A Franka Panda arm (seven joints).
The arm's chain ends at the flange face. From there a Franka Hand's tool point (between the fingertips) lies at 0.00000 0.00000 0.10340 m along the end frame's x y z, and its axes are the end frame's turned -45 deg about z.
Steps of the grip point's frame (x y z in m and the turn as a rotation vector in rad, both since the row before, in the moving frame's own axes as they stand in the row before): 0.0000 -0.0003 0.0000 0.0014 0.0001 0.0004; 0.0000 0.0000 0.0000 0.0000 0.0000 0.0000; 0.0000 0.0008 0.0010 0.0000 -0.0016 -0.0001; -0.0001 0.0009 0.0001 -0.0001 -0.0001 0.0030; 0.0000 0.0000 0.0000 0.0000 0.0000 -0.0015; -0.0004 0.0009 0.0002 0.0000 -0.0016 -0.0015; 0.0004 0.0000 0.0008 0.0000 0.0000 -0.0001; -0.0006 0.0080 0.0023 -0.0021 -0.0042 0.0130; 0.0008 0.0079 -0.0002 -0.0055 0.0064 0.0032; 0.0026 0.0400 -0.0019 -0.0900 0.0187 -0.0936
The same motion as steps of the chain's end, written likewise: -0.0001 -0.0001 0.0000 0.0011 -0.0009 0.0004; 0.0000 0.0000 0.0000 0.0000 0.0000 0.0000; 0.0007 0.0004 0.0010 -0.0011 -0.0011 -0.0001; 0.0006 0.0007 0.0001 -0.0001 0.0000 0.0030; 0.0000 0.0000 0.0000 0.0000 0.0000 -0.0015; 0.0005 0.0008 0.0002 -0.0011 -0.0011 -0.0015; 0.0003 -0.0003 0.0008 0.0000 0.0000 -0.0001; 0.0054 0.0056 0.0023 -0.0045 -0.0015 0.0130; 0.0053 0.0051 -0.0002 0.0006 0.0084 0.0032; 0.0220 0.0216 -0.0015 -0.0504 0.0769 -0.0936
